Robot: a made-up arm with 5 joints. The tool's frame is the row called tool.
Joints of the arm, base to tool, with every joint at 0 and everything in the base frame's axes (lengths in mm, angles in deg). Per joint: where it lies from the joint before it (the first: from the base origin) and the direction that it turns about. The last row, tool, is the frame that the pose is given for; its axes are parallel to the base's.
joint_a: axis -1 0 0 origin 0 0 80
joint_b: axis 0 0 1 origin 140 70 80
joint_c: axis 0 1 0 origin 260 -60 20
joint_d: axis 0 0 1 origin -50 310 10
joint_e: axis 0 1 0 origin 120 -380 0
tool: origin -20 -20 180
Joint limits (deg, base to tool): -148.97..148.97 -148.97..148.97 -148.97..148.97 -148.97..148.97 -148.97..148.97
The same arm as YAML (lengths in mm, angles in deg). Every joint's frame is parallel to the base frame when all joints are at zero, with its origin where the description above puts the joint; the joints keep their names.
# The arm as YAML. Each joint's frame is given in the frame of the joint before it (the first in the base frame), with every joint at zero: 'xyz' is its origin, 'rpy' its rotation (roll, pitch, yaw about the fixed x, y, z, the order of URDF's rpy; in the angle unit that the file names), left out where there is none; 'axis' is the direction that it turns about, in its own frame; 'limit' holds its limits. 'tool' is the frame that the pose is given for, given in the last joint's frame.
units:
  length: mm
  angle: deg
joints:
  - name: joint_a
    type: revolute
    origin:
      xyz: [0.0, 0.0, 80.0]
    axis: [-1.0, 0.0, 0.0]
    limit:
      lower: -148.97
      upper: 148.97
  - name: joint_b
    type: revolute
    origin:
      xyz: [140.0, 70.0, 80.0]
    axis: [0.0, 0.0, 1.0]
    limit:
      lower: -148.97
      upper: 148.97
  - name: joint_c
    type: revolute
    origin:
      xyz: [260.0, -60.0, 20.0]
    axis: [0.0, 1.0, 0.0]
    limit:
      lower: -148.97
      upper: 148.97
  - name: joint_d
    type: revolute
    origin:
      xyz: [-50.0, 310.0, 10.0]
    axis: [0.0, 0.0, 1.0]
    limit:
      lower: -148.97
      upper: 148.97
  - name: joint_e
    type: revolute
    origin:
      xyz: [120.0, -380.0, 0.0]
    axis: [0.0, 1.0, 0.0]
    limit:
      lower: -148.97
      upper: 148.97
tool:
  origin:
    xyz: [-20.0, -20.0, 180.0]

